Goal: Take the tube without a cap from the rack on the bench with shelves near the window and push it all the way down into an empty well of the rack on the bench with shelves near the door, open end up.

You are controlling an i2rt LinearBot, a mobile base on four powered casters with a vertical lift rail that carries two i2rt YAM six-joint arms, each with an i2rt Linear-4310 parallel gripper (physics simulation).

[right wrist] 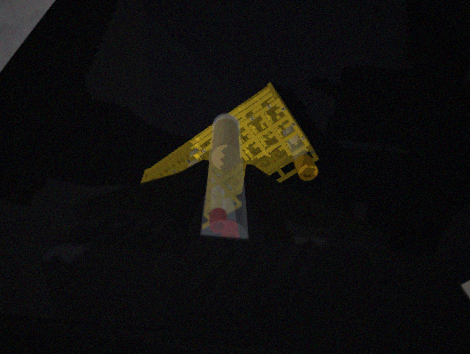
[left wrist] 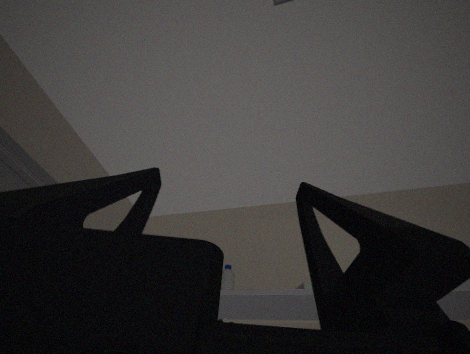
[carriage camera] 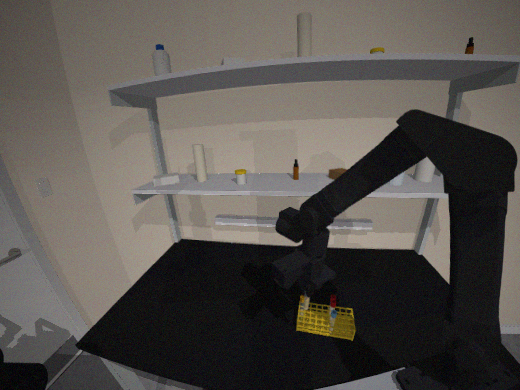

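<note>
My right gripper [carriage camera: 307,293] [right wrist: 226,176] is shut on the uncapped clear tube [carriage camera: 306,303] [right wrist: 226,145], which holds pale contents. The tube is near upright, open end up, at the back left corner of the yellow rack [carriage camera: 326,334] [right wrist: 270,88]. Whether its rounded bottom touches the rack I cannot tell. The dark fingers barely show in the right wrist view. An orange-capped tube [carriage camera: 301,299] [right wrist: 306,169] stands in the rack close to the held tube. My left gripper [left wrist: 229,183] is open and empty, pointing up toward the ceiling, away from the rack.
Red-capped [carriage camera: 333,298] [right wrist: 217,216] and blue-capped [carriage camera: 334,314] tubes stand in the rack's right part. The rack is on the black bench top [carriage camera: 200,300]. Two shelves [carriage camera: 280,189] [carriage camera: 280,72] with bottles and jars are behind. A door [carriage camera: 25,280] is at the left.
</note>
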